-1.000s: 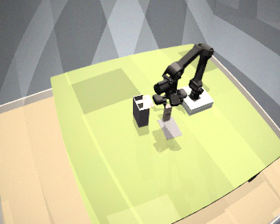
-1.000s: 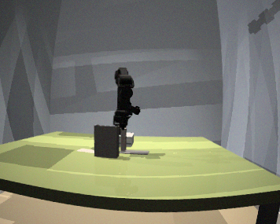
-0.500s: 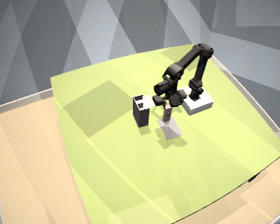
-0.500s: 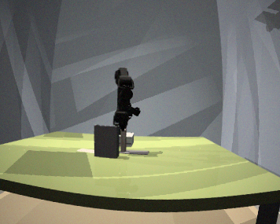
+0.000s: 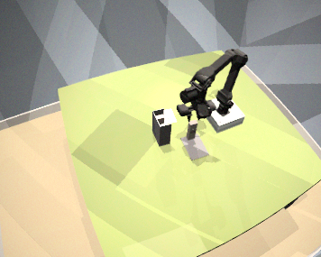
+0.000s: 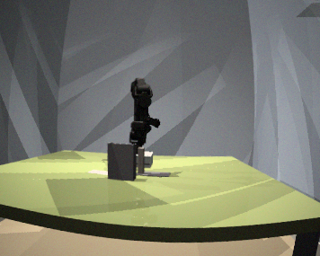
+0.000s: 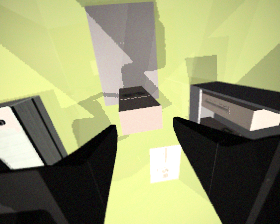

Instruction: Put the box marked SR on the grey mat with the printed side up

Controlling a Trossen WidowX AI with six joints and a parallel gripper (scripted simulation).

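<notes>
My gripper tip is 13 cm above the grey mat, 6 cm to the right of it and 1 cm short of it. Also, from my gripper tip: white card 19 cm to the right, 13 cm below, 1 cm ahead.
</notes>
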